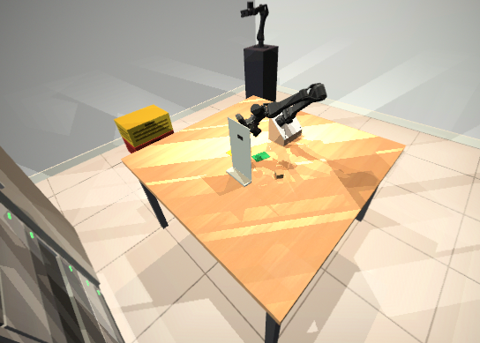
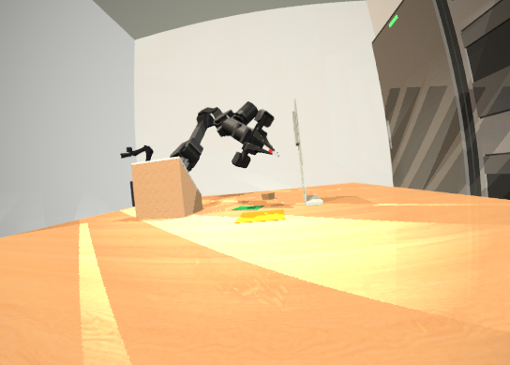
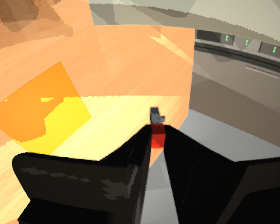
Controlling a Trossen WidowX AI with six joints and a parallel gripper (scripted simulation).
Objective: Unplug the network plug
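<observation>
Right now my gripper tip is 5 cm past the orange marked square, 4 cm to the left of it and 17 cm above it. The rest, counted from my gripper tip: red-and-grey plug: 1 cm ahead; then green board: 10 cm behind, 10 cm to the left, 17 cm below; then white upright panel: 11 cm ahead, 13 cm to the left, 1 cm below.
</observation>
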